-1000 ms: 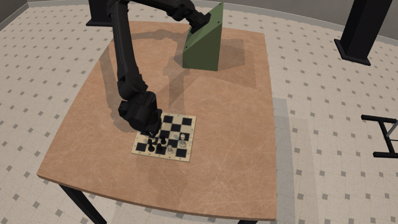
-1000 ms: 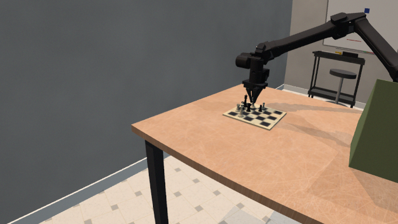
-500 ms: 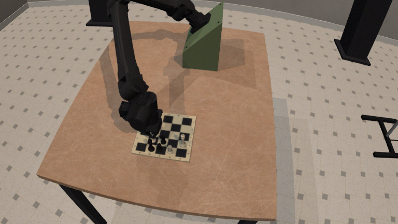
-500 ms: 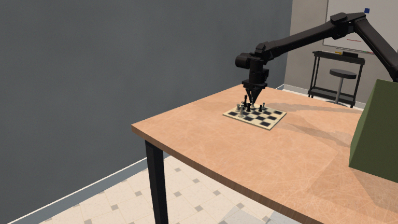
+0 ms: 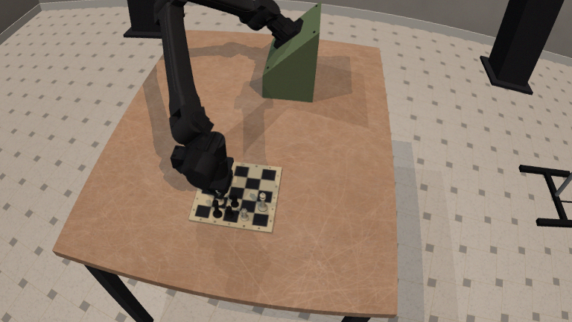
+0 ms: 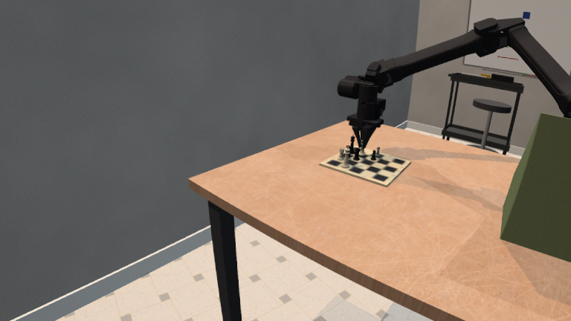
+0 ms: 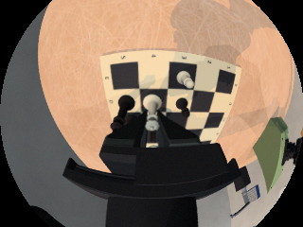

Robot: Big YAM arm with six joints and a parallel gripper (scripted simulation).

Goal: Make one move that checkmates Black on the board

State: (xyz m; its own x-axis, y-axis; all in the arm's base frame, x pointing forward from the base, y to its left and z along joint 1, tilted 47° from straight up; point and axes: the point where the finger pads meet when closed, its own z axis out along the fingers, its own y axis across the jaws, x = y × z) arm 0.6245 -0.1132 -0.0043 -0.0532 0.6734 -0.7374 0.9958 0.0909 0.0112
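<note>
My hand is 4 cm short of the black piece. Also, from my hand: tall white piece 11 cm to the left, 1 cm behind; white pawn 4 cm to the right, 4 cm behind, 2 cm below; chessboard 4 cm below, 4 cm behind, 3 cm to the left.
</note>
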